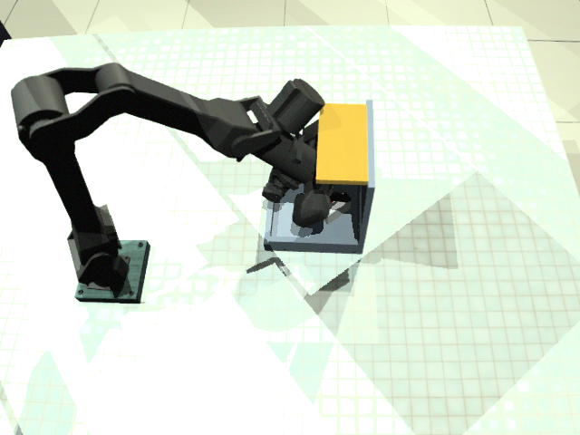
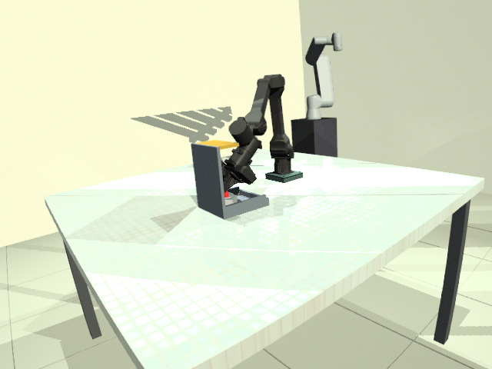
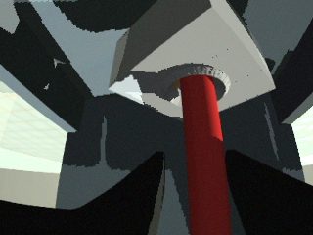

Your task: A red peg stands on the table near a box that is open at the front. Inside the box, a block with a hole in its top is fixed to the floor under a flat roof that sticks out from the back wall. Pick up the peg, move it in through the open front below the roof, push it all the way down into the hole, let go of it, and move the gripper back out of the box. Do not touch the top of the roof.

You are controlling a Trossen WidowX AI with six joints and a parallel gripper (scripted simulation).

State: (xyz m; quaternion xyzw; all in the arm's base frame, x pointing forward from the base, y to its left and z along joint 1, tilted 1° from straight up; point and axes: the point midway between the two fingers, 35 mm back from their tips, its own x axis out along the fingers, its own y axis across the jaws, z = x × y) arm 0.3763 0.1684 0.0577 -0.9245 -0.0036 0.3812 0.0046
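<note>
Right now my gripper tip is 3 cm past the red peg. From my gripper tip the other things lie so: back wall (2 cm ahead, 1 cm to the right, 5 cm above); then roof (2 cm behind, 1 cm to the right, 15 cm above).
</note>
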